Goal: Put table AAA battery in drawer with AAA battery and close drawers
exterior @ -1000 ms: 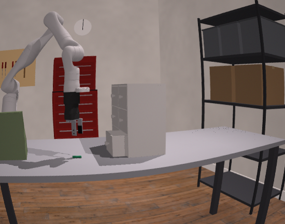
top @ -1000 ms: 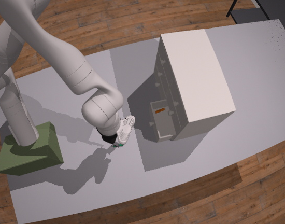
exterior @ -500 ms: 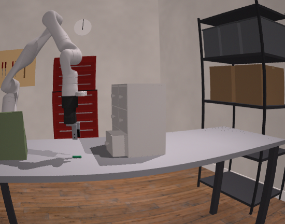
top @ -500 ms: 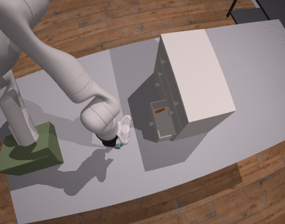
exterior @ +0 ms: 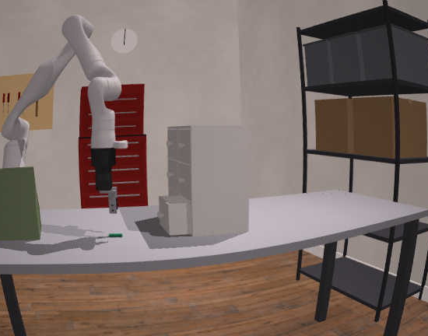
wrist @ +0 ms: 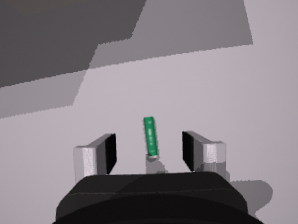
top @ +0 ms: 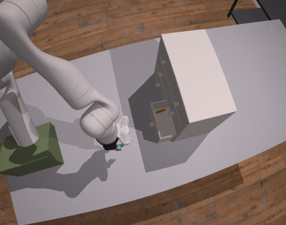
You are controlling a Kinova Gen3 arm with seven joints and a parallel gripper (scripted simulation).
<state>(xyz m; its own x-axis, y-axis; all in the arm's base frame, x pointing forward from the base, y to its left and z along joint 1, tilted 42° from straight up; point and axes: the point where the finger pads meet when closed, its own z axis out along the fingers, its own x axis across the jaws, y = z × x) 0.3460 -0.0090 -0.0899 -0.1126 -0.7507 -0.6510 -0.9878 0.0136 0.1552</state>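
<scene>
Right now the green AAA battery is 9 cm below my hand. The rest, counted from my hand: orange battery: 20 cm ahead, 11 cm to the left, 8 cm below.
</scene>
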